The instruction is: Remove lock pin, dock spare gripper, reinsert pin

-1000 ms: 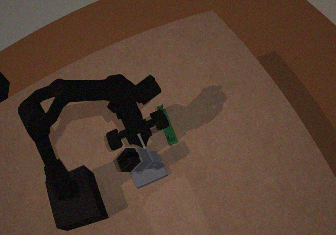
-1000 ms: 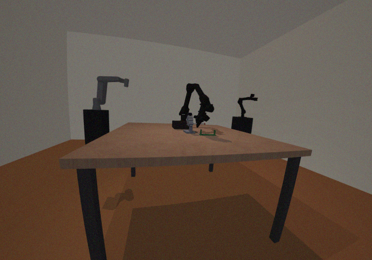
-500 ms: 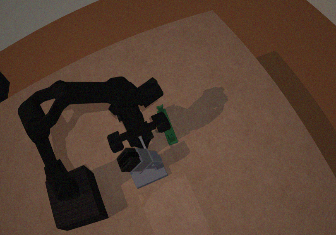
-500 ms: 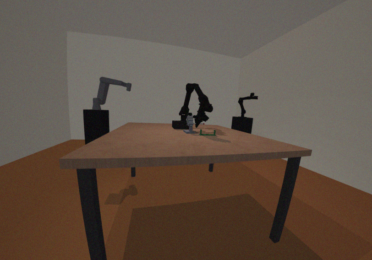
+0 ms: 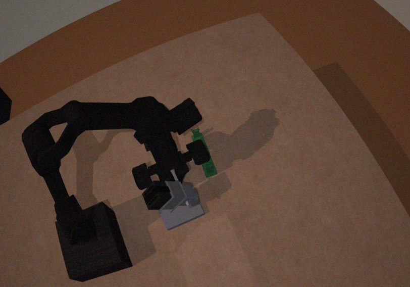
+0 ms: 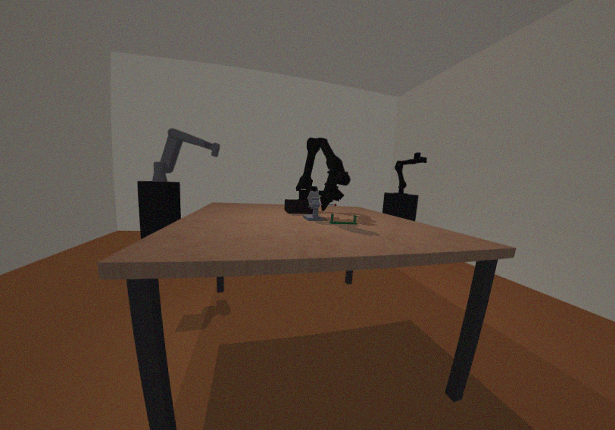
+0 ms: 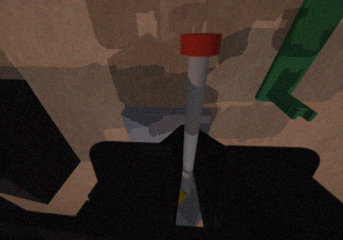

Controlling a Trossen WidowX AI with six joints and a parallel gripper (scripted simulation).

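The grey mount is 50 mm to the right of my gripper tip. The rest, counted from my gripper tip: spare gripper 70 mm above, 50 mm to the right, 20 mm behind; green cradle 90 mm to the left, 90 mm ahead, 30 mm below.
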